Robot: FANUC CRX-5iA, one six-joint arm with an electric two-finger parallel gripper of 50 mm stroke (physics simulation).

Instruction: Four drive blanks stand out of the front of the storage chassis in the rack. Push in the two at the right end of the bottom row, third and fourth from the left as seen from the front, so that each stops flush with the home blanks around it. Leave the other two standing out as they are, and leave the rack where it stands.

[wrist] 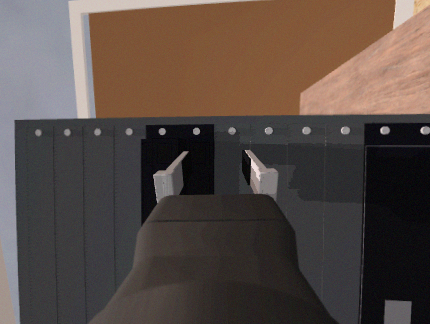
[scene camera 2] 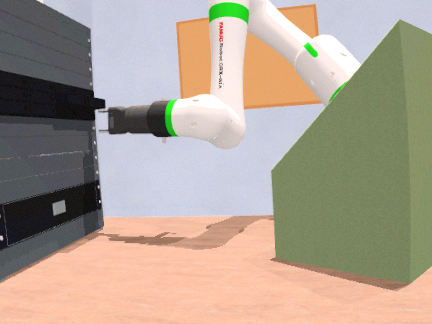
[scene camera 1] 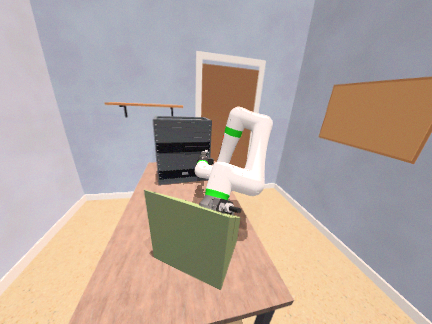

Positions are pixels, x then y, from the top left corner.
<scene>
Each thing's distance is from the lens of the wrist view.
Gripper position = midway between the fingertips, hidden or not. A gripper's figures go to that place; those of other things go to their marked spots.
my gripper (wrist: 216,161): 16 cm
rack (wrist: 84,187): 28 cm
</scene>
